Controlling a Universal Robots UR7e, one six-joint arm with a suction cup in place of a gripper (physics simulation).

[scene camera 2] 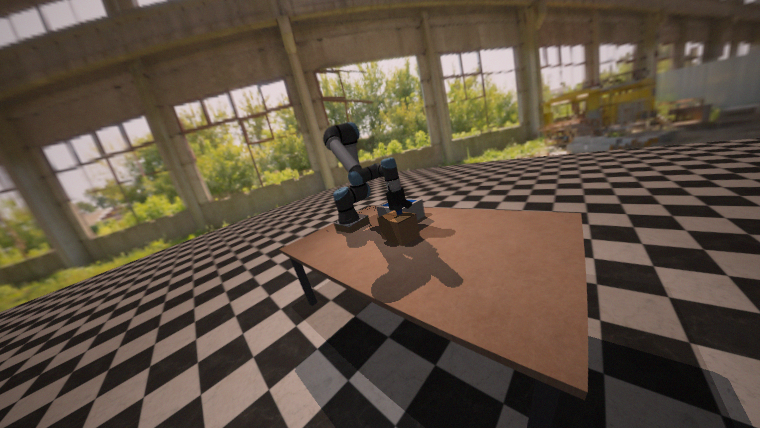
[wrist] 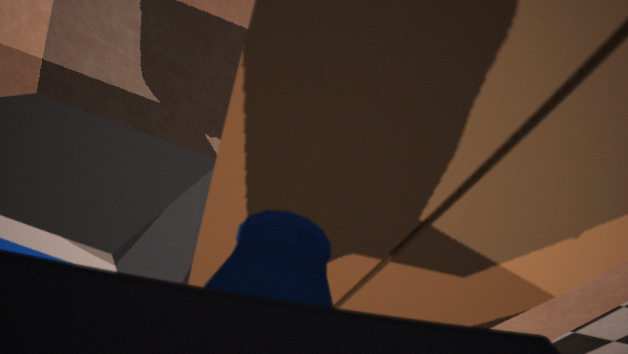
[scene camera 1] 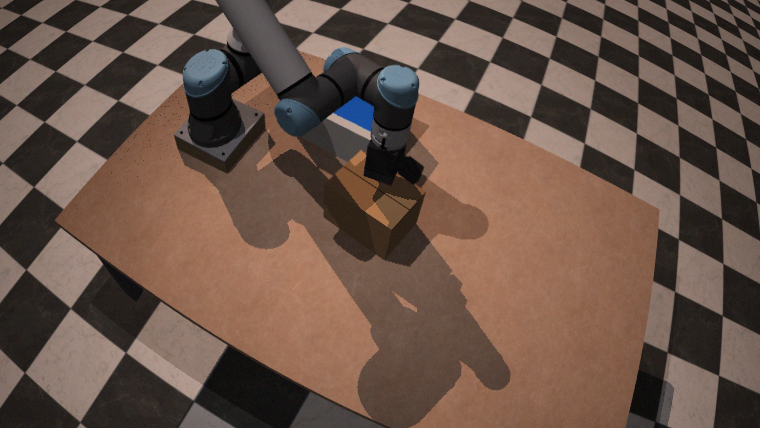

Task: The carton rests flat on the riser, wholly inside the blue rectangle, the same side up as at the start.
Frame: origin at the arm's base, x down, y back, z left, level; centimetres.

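Seen in the pictures: end effector, tool point: [scene camera 2: 400, 215] [wrist: 291, 221]; arm's base, origin of the base link: [scene camera 2: 349, 219] [scene camera 1: 214, 125].
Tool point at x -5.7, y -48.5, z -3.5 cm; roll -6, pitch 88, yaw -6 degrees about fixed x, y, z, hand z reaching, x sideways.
Observation:
Offsets run from my tool point to a thing's top centre. Level surfaces: height alone.
A brown carton {dx -1.3, dy +0.2, dz -3.6 cm} [scene camera 1: 383, 211] [scene camera 2: 399, 228] [wrist: 527, 154] stands on the wooden table {dx +11.7 cm} [scene camera 1: 531, 266] [scene camera 2: 505, 266], same side up, with its top seam showing. It sits just in front of the grey riser {dx -0.3, dy +15.1, dz +21.7 cm} [scene camera 1: 340, 141] [scene camera 2: 417, 209] [wrist: 87, 175], which carries the blue rectangle {dx -0.3, dy +15.1, dz +21.7 cm} [scene camera 1: 357, 111] [wrist: 17, 248] on top. My gripper [scene camera 1: 380, 169] [scene camera 2: 397, 205] comes straight down onto the rear part of the carton's top. In the wrist view its blue suction cup [wrist: 281, 251] rests against the carton's top face. The carton's base is on the table.
The arm's base [scene camera 1: 220, 139] [scene camera 2: 348, 221] is bolted to the table left of the riser. The arm's elbow hangs over part of the riser and hides much of the blue rectangle. Checkered floor surrounds the table.

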